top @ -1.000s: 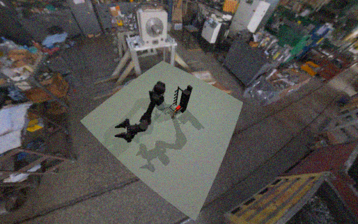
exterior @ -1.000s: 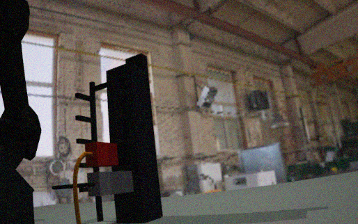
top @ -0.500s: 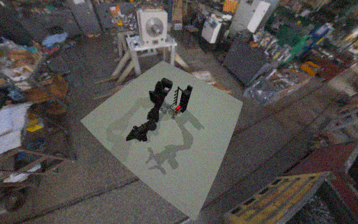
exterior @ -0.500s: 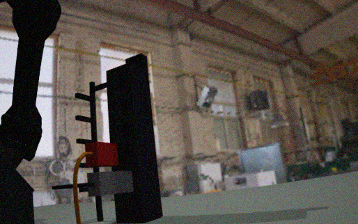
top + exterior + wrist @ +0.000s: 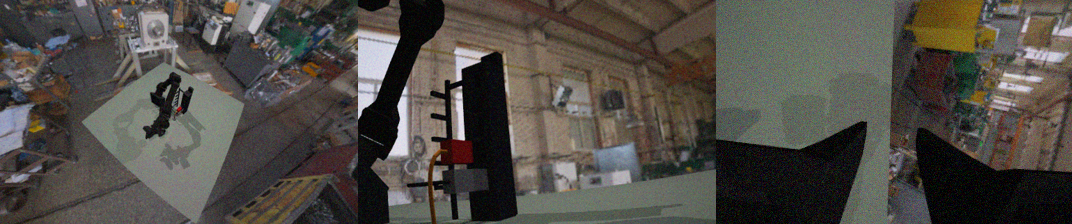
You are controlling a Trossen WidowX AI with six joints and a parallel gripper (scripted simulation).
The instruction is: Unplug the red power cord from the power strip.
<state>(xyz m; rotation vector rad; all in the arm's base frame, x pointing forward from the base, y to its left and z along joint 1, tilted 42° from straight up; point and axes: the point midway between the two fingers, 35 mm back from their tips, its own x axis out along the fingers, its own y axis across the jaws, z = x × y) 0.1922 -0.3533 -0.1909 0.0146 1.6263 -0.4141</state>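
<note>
My gripper tip is 400 mm to the right of the red plug, 70 mm short of it and 40 mm above it.
</note>
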